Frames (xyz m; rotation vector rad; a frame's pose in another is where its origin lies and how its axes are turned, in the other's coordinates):
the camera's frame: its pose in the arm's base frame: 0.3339 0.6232 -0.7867 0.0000 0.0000 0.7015
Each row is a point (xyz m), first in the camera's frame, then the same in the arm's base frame.
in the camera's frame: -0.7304 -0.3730 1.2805
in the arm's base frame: 0.0167 -0.1331 0.4938
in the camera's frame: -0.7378 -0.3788 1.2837
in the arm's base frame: 0.0148 -0.1423 0.4970
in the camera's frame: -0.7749 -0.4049 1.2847
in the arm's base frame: 0.0033 -0.1862 0.4980
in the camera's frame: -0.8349 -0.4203 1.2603
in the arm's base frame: -0.0326 -0.2367 0.4736
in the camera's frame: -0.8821 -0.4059 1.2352
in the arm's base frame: -0.0780 -0.2561 0.4485
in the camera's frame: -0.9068 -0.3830 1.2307
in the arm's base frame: -0.1116 -0.2546 0.4440
